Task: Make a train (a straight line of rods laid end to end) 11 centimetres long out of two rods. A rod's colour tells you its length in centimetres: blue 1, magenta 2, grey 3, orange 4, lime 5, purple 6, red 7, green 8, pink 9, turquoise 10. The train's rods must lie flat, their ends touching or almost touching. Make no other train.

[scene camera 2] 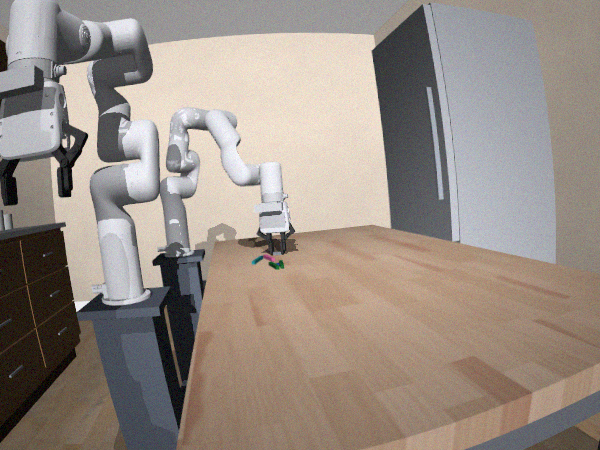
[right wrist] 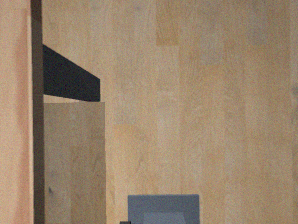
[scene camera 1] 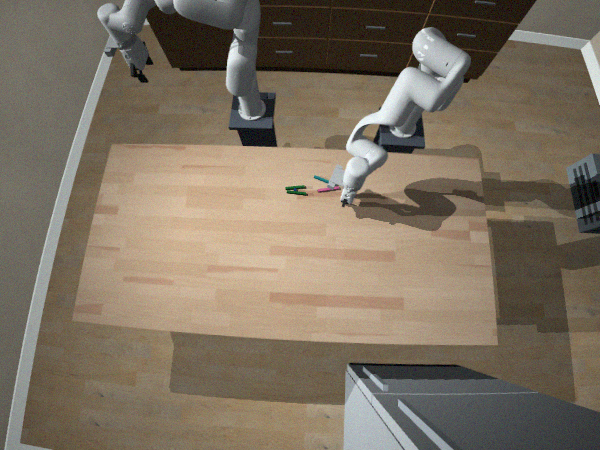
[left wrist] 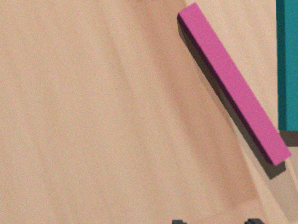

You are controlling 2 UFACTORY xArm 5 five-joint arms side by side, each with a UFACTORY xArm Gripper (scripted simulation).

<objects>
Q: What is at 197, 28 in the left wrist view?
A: A pink rod.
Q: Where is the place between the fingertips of my left gripper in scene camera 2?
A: At 277, 253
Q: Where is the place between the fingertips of my right gripper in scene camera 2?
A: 37, 201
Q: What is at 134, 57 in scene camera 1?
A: My right gripper.
</objects>
